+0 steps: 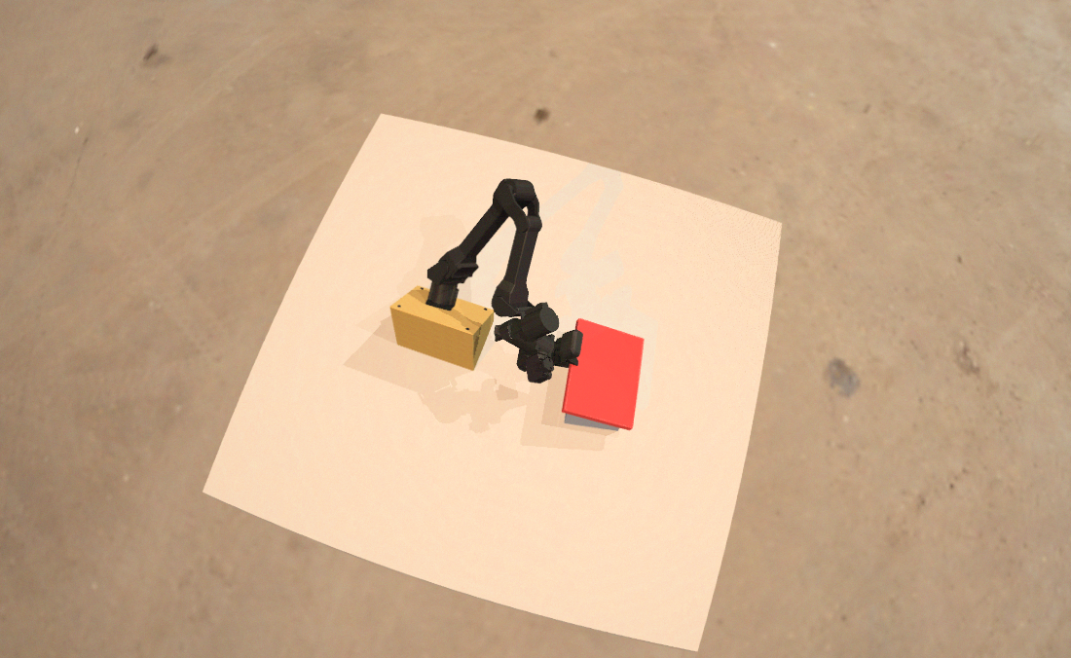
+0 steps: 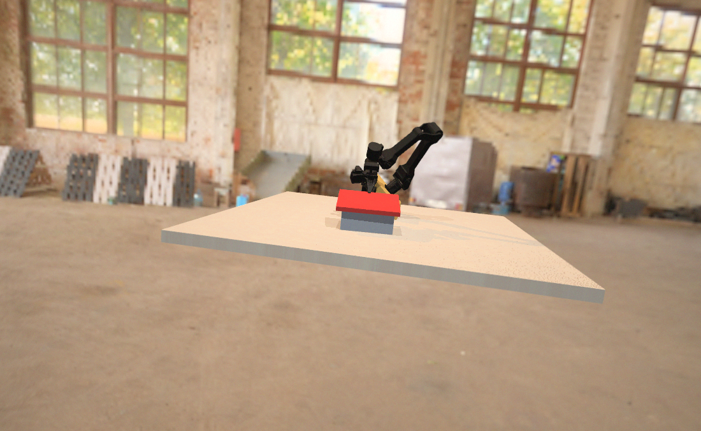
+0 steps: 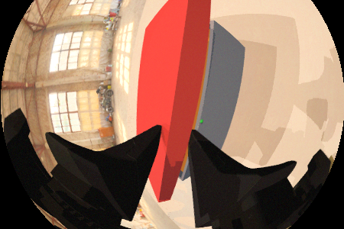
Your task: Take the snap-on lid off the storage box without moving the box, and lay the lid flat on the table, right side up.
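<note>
Now: the red lid 8 cm ahead of my gripper tip and 2 cm below it. The rest, counted from my gripper tip: grey storage box 7 cm ahead, 8 cm below.
</note>
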